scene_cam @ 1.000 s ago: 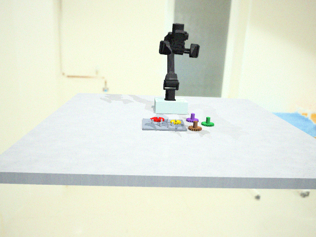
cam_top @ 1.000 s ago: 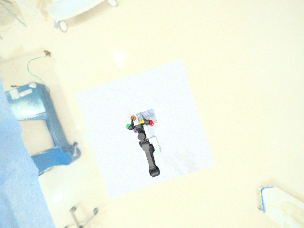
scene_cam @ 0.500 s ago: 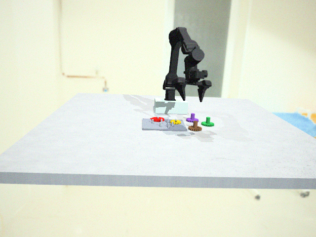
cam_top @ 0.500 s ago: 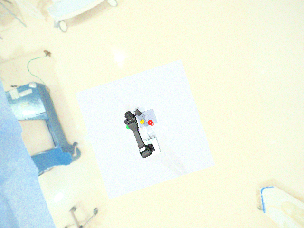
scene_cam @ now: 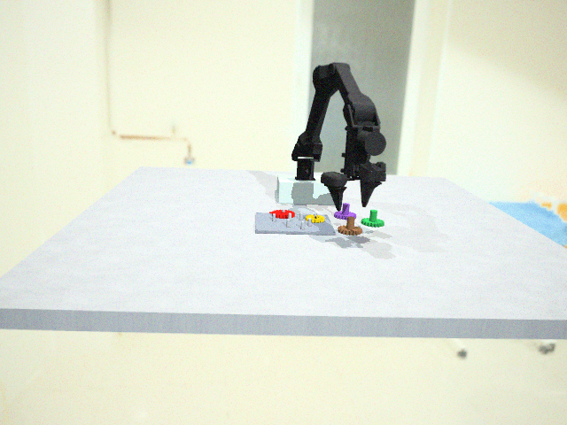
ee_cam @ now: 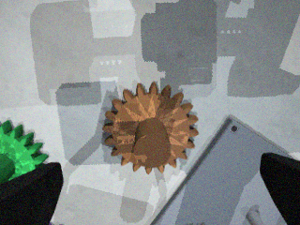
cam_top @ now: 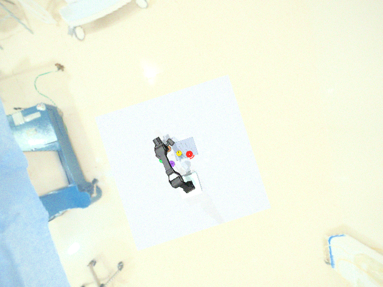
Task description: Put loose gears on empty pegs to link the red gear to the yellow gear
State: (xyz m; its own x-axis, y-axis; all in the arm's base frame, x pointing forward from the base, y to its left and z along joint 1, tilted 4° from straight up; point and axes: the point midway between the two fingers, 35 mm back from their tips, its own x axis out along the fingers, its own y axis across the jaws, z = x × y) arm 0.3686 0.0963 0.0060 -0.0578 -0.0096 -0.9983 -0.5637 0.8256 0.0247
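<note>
Now: gripper tip 5 cm above the brown gear. The rest, counted from my gripper tip: purple gear 15 cm behind, 1 cm to the left, 5 cm below; green gear 8 cm behind, 8 cm to the left, 5 cm below; yellow gear 7 cm behind, 9 cm to the right, 5 cm below.
</note>
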